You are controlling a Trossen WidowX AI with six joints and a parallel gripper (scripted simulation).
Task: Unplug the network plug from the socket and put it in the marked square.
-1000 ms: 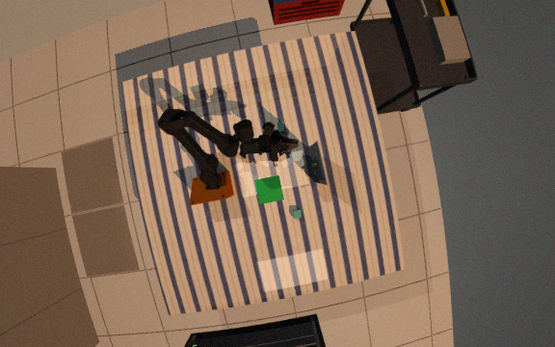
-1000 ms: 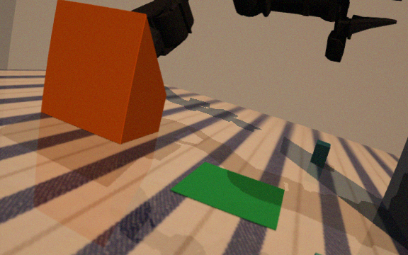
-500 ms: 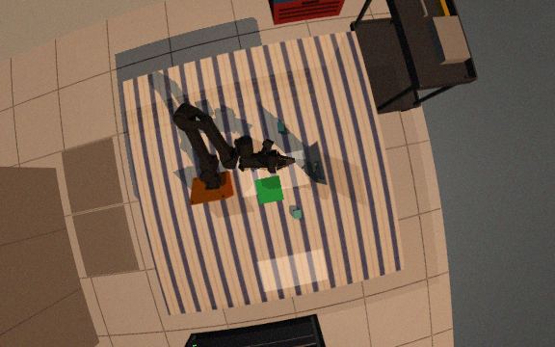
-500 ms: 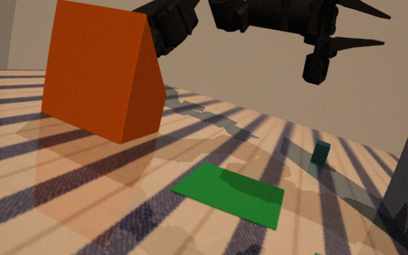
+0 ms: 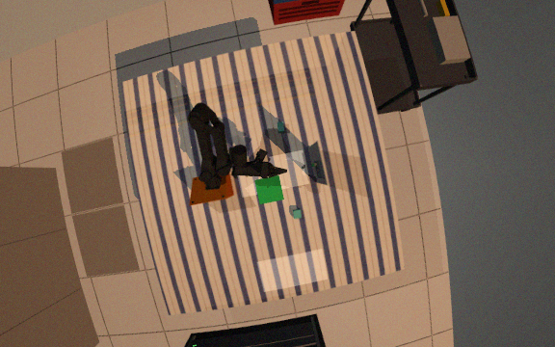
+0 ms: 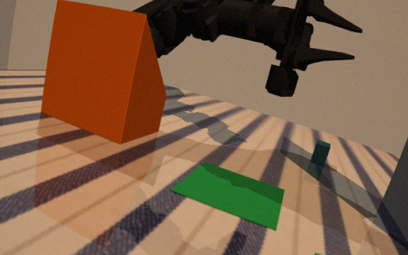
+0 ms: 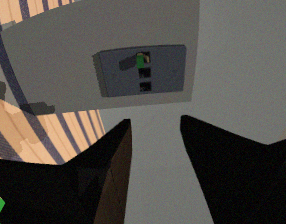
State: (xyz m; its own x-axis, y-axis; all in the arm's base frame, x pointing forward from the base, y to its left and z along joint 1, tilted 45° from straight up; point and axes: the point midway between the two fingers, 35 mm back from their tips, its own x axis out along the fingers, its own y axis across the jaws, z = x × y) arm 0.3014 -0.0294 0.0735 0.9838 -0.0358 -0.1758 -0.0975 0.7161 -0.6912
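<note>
The network plug lies 120 mm ahead of my gripper tip and 10 mm to the left of it. The rest, counted from my gripper tip: green marked square (210 mm below, 90 mm behind, 80 mm to the right); dark upright panel (140 mm ahead, 80 mm below, 10 mm to the left).
</note>
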